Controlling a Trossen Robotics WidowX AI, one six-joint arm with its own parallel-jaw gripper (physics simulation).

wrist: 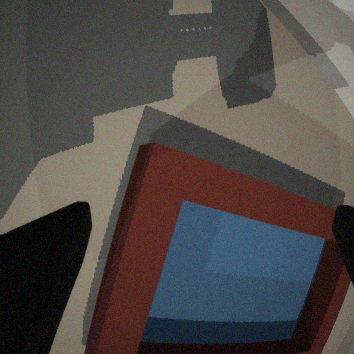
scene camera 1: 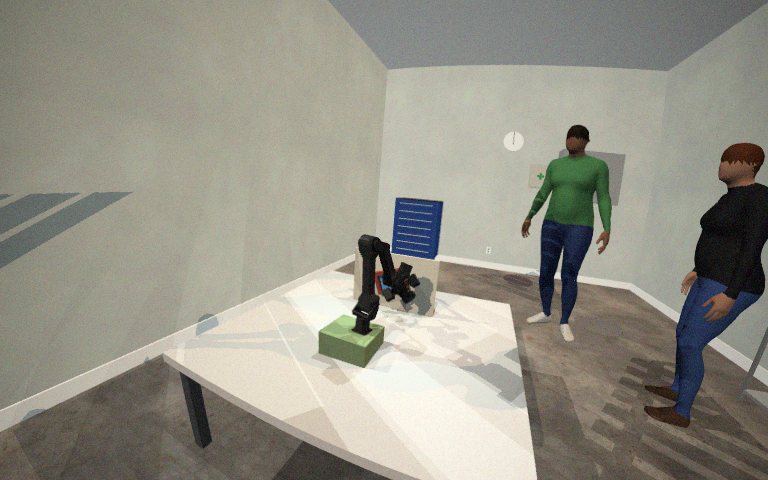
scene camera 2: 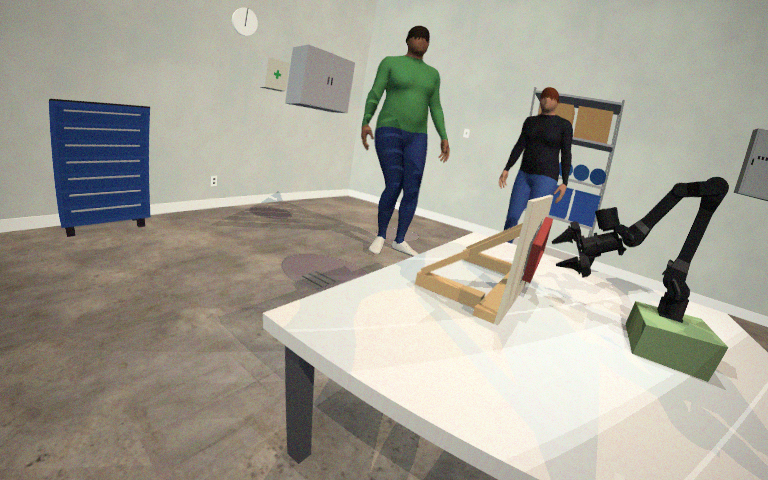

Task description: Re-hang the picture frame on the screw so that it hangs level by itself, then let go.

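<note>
The red picture frame [scene camera 1: 379,282] [scene camera 2: 536,250] [wrist: 130,240] with a blue picture is against the front of the upright pale board [scene camera 1: 365,277] [scene camera 2: 519,257] [wrist: 115,130]. In the wrist view it looks tilted and its lower edge is partly cut off. My gripper [scene camera 2: 566,250] [wrist: 218,217] is open and empty. It is in front of the frame, apart from it in scene camera 2, with one fingertip on each side in the wrist view. In scene camera 1 the gripper [scene camera 1: 400,287] covers part of the frame. The screw is not visible.
Wooden braces [scene camera 2: 453,285] support the board from behind on the white table [scene camera 1: 254,362] [scene camera 2: 396,339]. The arm stands on a green block [scene camera 1: 351,339] [scene camera 2: 673,345]. Two people [scene camera 1: 577,192] [scene camera 1: 730,237] stand beyond the table. A blue drawer cabinet [scene camera 1: 417,228] [scene camera 2: 101,164] is behind the board.
</note>
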